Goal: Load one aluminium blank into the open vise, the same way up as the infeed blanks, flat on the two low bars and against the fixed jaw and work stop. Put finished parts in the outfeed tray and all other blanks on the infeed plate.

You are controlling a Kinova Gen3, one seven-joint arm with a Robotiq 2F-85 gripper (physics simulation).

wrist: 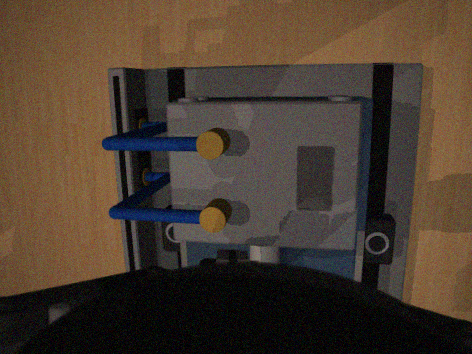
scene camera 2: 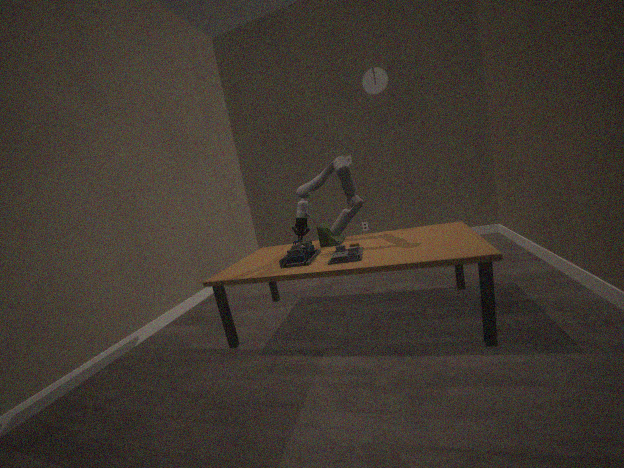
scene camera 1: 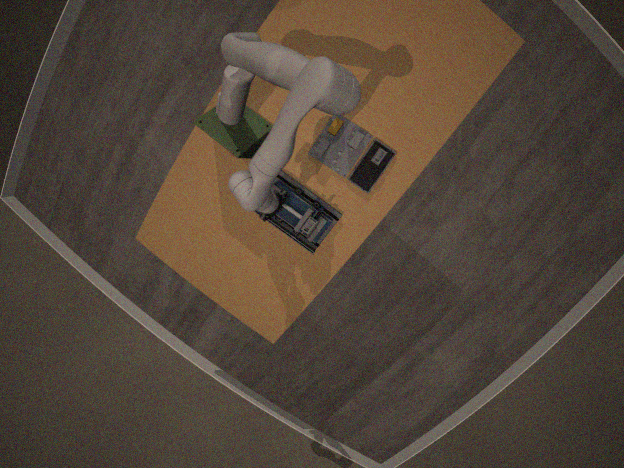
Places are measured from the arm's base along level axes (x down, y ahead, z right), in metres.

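Pixels of known places: gripper, fingertip midpoint: (scene camera 2: pixel 300 241) (scene camera 1: pixel 280 208); arm's base, link origin: (scene camera 2: pixel 334 232) (scene camera 1: pixel 230 115).
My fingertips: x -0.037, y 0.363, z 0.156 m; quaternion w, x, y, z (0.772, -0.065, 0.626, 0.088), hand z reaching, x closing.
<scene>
Ahead of a thing's pixels: the offset from my fingertips to its top centre. "spot": to the spot under its first point. Level surfaces: height alone.
The vise @[dy +0.054, dx +0.012, dz -0.008 m] (scene camera 1: pixel 324 234) (scene camera 2: pixel 300 254) (wrist: pixel 284 79) stands on the table under my wrist. In the wrist view a grey aluminium block @[dy -0.041, dx +0.015, dz -0.011 m] (wrist: pixel 266 168) with a dark rectangular pocket lies in it. Two blue handles with yellow knobs (wrist: pixel 211 144) (wrist: pixel 213 218) reach over the block's left side. My gripper (scene camera 2: pixel 300 240) hangs just above the vise, shut and empty. Its fingers are hidden behind the dark gripper body in the wrist view and under the arm in the overhead view. The grey infeed plate @[dy +0.027, dx +0.103, dz -0.314 m] (scene camera 1: pixel 338 155) carries a blank @[dy +0.064, dx +0.068, dz -0.362 m] (scene camera 1: pixel 356 137) and a yellow piece @[dy -0.027, dx +0.068, dz -0.355 m] (scene camera 1: pixel 334 126). The dark outfeed tray (scene camera 1: pixel 365 174) holds a grey part @[dy +0.168, dx +0.071, dz -0.370 m] (scene camera 1: pixel 378 156).
The wooden table @[dx +0.111 m] (scene camera 1: pixel 217 260) (scene camera 2: pixel 431 246) carries the arm's green base block (scene camera 1: pixel 240 130) (scene camera 2: pixel 326 236) behind the vise. The infeed plate and outfeed tray @[spot: dy +0.181, dx +0.070, dz -0.347 m] (scene camera 2: pixel 346 253) sit side by side to the right of the vise. A black work stop with a white ring @[dy +0.012, dx +0.074, dz -0.078 m] (wrist: pixel 378 242) is at the vise's right.
</scene>
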